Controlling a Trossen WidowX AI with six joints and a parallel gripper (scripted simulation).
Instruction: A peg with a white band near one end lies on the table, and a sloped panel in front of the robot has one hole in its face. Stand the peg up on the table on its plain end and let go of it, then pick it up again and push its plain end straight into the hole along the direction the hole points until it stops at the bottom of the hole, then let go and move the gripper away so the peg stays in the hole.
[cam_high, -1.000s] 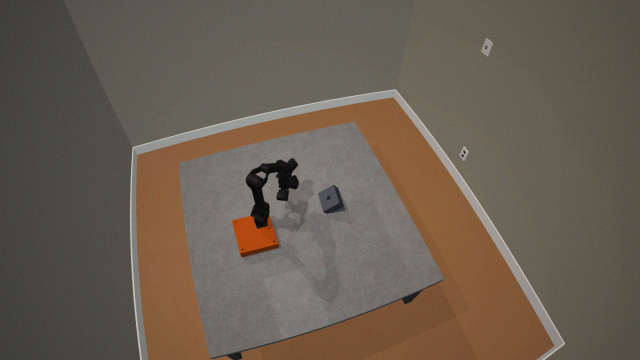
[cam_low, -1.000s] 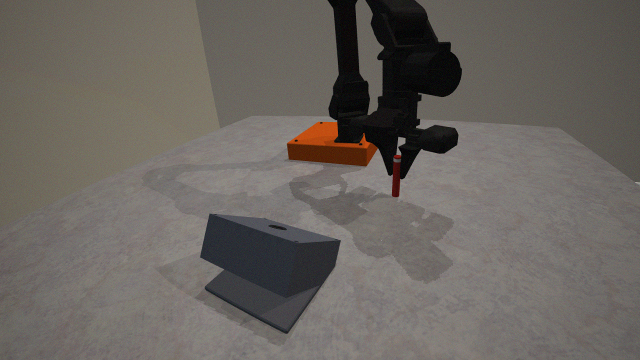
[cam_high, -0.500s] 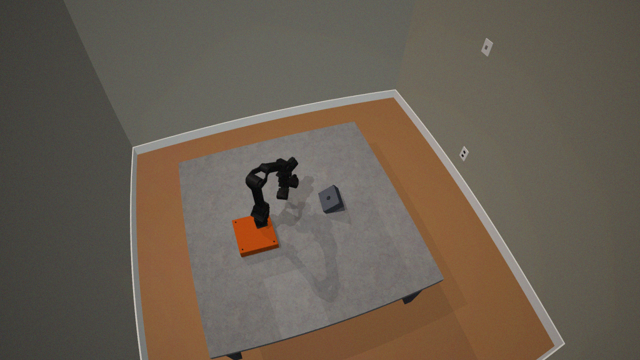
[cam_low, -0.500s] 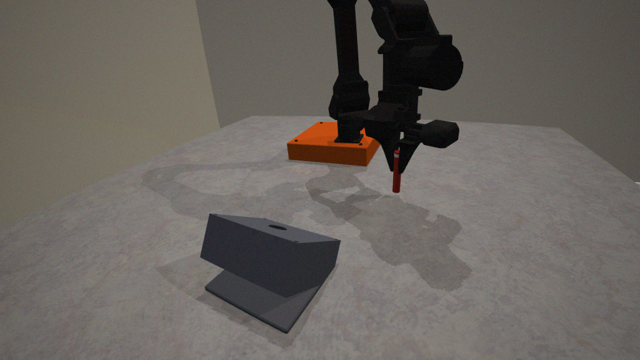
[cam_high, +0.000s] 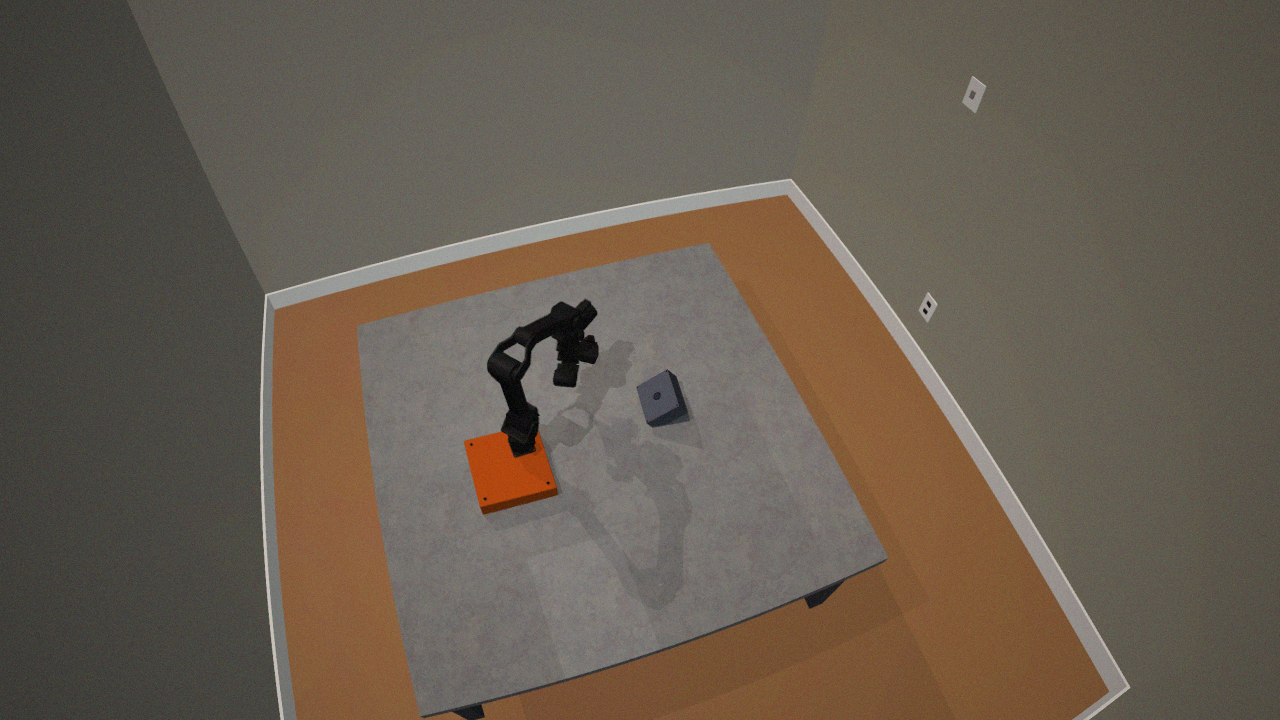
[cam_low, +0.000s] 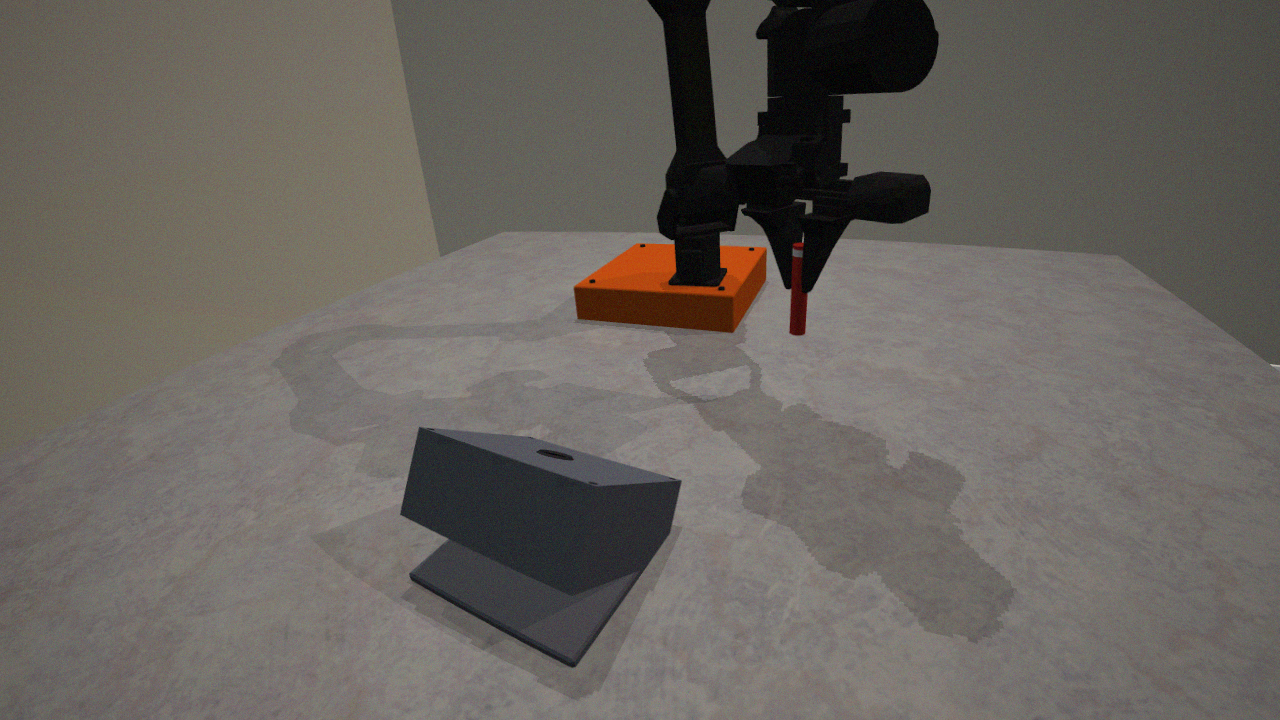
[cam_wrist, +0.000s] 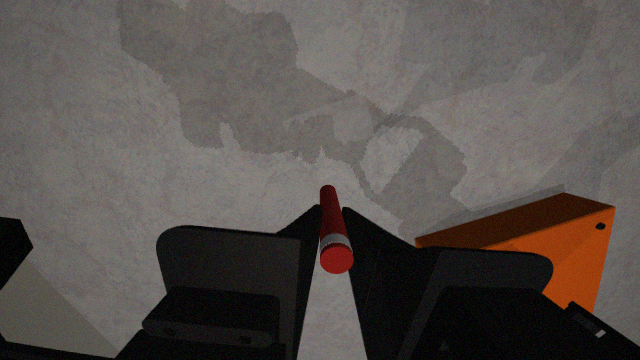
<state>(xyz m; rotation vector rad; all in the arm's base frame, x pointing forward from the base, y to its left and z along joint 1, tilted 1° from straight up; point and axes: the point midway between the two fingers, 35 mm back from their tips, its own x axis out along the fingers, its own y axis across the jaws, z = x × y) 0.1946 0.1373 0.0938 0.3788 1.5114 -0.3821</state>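
The sloped grey panel is 230 mm ahead of my gripper tip, 130 mm to the right of it and 60 mm below it. From my gripper tip the other things lie so: red peg 20 mm above.
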